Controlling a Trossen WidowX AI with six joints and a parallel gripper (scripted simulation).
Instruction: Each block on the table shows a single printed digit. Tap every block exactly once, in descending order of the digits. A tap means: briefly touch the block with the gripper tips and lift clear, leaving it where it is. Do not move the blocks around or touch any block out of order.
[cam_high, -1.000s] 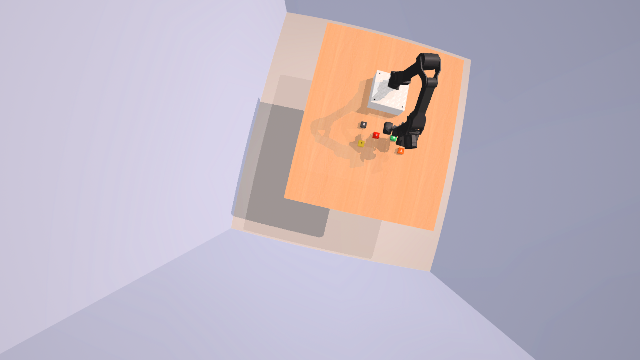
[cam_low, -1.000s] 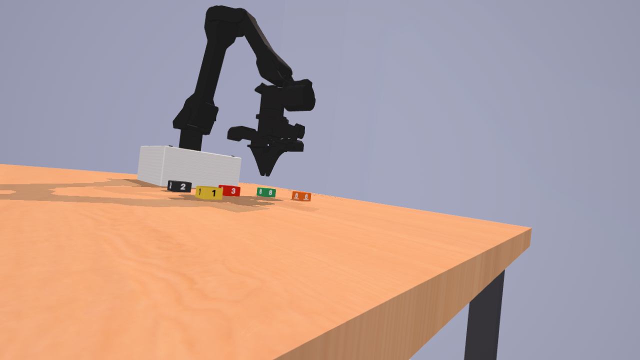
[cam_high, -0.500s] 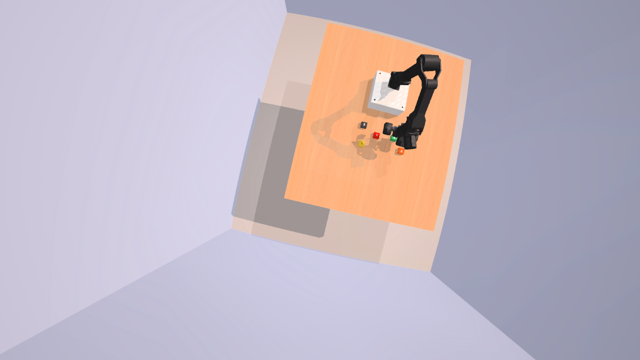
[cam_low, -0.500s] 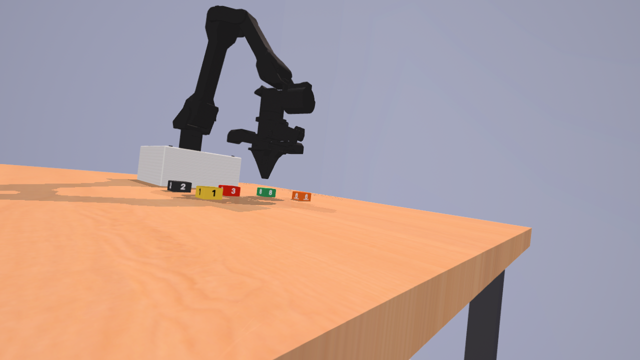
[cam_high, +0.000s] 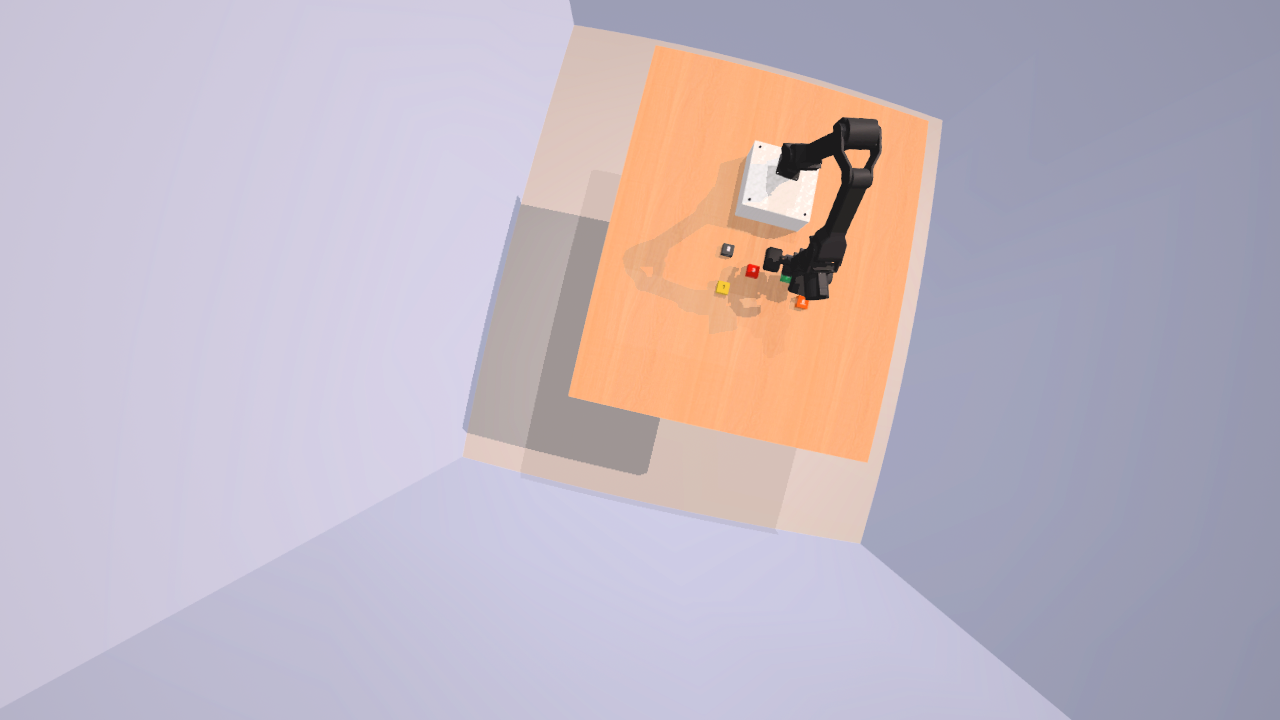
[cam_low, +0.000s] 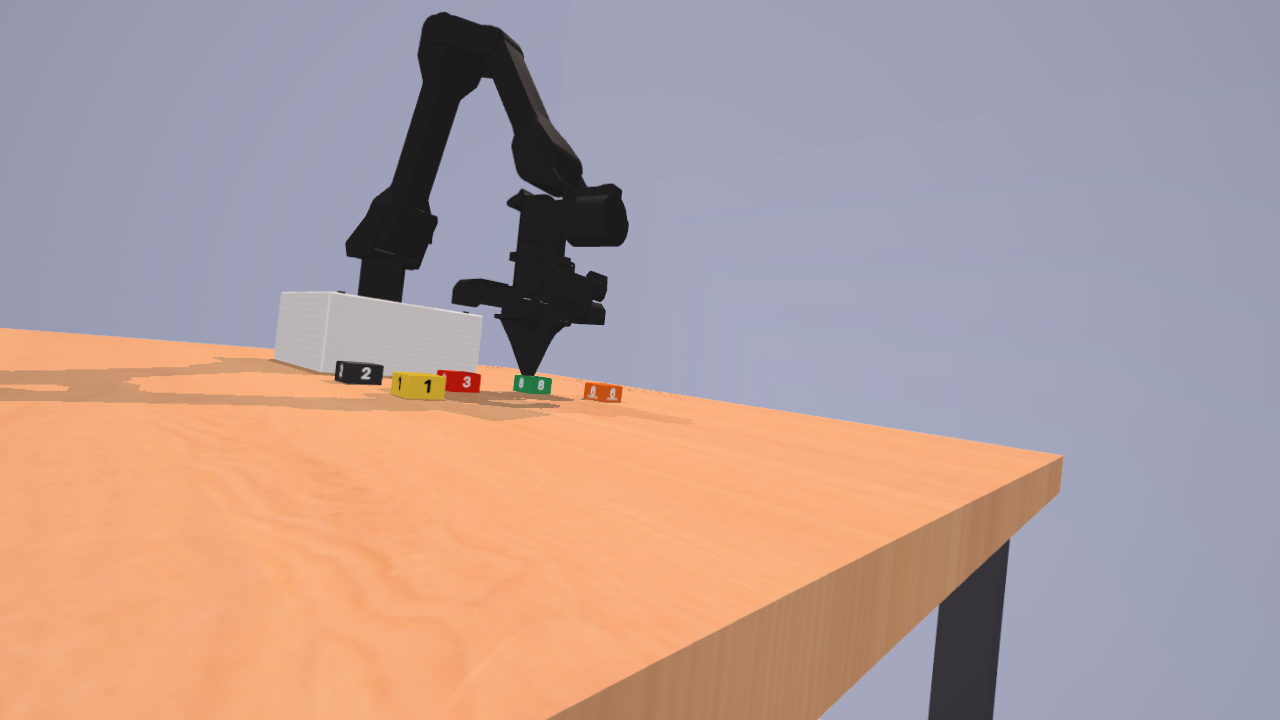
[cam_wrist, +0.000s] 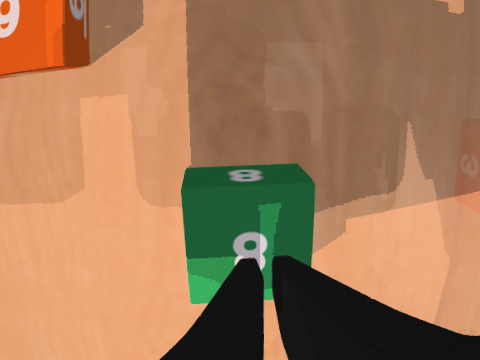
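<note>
Now: gripper tip 10 mm short of the green block and 10 mm above it. Also, from my gripper tip: orange block: 70 mm ahead, 60 mm to the left, 10 mm below; then red block: 100 mm to the right, 20 mm ahead, 10 mm below; then black block: 180 mm to the right, 10 mm below, 10 mm behind.
</note>
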